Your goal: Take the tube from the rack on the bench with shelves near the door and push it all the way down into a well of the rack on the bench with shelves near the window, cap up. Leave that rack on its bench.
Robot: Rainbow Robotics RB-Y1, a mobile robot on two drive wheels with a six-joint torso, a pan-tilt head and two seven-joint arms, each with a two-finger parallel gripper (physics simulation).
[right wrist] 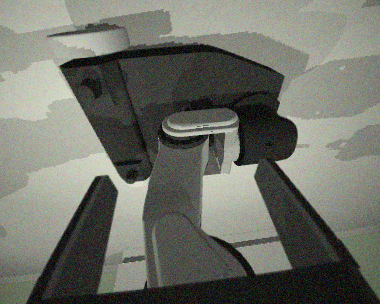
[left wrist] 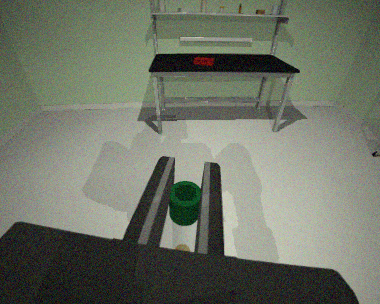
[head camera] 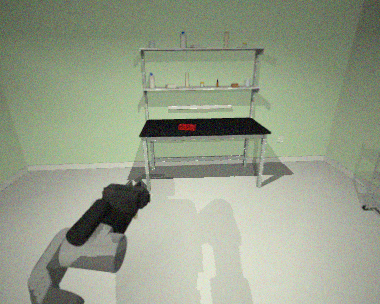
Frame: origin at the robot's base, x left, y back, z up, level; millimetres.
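Where they show: left gripper, fingertip midpoint: [left wrist: 188, 171] [head camera: 135, 183]; right gripper, fingertip midpoint: [right wrist: 186, 175].
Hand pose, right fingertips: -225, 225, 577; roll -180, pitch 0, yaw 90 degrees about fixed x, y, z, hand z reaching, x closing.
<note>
After its pixels a point has its place, as x, y, z.
My left gripper [left wrist: 188, 171] {151, -460, 1188} [head camera: 138, 184] {151, -460, 1188} is shut on the tube [left wrist: 185, 214] {153, -439, 1175}, whose green cap faces up between the fingers; part of its clear body and a tan bit below show in the left wrist view. A red rack [head camera: 187, 127] {-6, -2520, 791} [left wrist: 204, 61] {-9, -2523, 792} stands on the black top of the bench with shelves [head camera: 225, 126] {-490, -2649, 763} [left wrist: 250, 63] {-521, -2605, 763}, left of its middle and some way ahead of the left gripper. The rack's wells are too small to make out. My right gripper [right wrist: 186, 175] {-225, 225, 577} is open, with the robot's own body and arm parts showing beyond its fingers.
Two shelves above the bench hold small bottles and containers, among them a blue-capped bottle [head camera: 183, 40] {29, -2870, 1761}. Metal legs [head camera: 260, 162] {-908, -2414, 360} stand at the bench's corners. Green walls rise behind and at both sides. A dark caster [head camera: 370, 208] {-1941, -1926, 27} shows at the right edge of the head view.
</note>
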